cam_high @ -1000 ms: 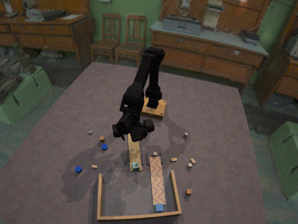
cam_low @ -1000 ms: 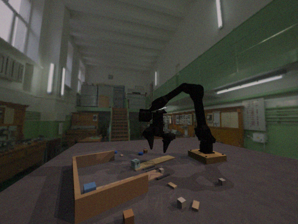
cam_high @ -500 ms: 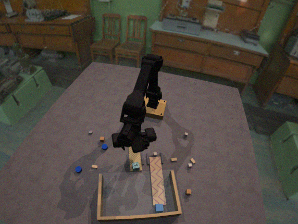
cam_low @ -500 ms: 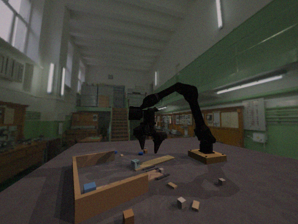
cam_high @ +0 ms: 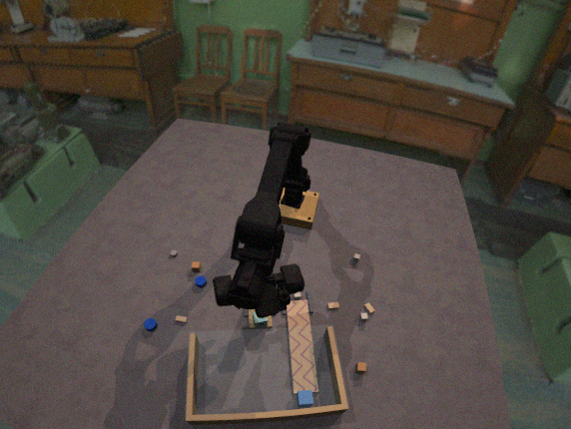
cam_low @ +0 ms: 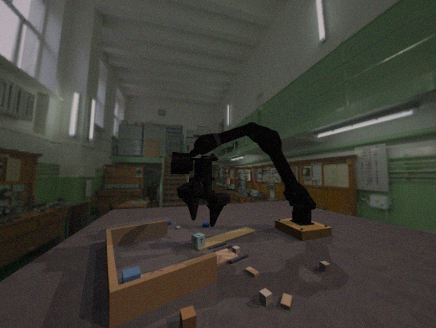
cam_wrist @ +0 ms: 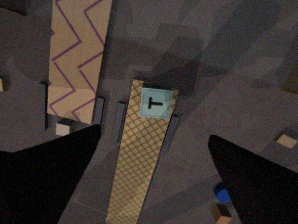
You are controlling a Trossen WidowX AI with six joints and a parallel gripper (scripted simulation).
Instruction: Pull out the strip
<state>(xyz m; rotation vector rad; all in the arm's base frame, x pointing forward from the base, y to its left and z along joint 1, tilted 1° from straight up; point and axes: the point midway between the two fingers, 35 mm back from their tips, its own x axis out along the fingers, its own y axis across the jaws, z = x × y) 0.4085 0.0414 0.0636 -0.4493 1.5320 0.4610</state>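
Right now my gripper tip is 10 mm short of the labelled cube, 10 mm to the right of it and 50 mm above it. The rest, counted from my gripper tip: cross-hatched tan strip (90 mm behind, 40 mm to the right, 70 mm below).
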